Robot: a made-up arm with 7 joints. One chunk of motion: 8 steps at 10 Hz.
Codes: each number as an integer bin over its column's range. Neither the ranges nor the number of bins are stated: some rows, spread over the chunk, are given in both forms.
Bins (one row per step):
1: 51 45 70 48 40 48 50
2: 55 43 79 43 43 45 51
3: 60 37 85 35 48 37 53
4: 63 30 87 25 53 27 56
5: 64 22 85 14 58 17 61
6: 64 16 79 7 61 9 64
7: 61 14 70 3 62 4 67
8: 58 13 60 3 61 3 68
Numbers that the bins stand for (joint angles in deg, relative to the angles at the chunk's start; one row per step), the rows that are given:
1: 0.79 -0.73 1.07 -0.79 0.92 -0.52 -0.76
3: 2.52 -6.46 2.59 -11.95 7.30 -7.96 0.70
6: 3.28 -21.53 1.98 -35.99 17.68 -26.91 6.03
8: 2.13 -23.68 0.06 -39.42 17.68 -30.97 7.97
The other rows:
2: 1.56 -2.16 1.98 -5.08 3.31 -2.55 -0.27
4: 3.09 -11.48 2.79 -20.54 11.29 -14.73 2.15
5: 3.28 -17.22 2.59 -29.98 15.28 -21.49 4.58
7: 2.71 -22.96 1.07 -39.42 18.47 -30.29 7.48

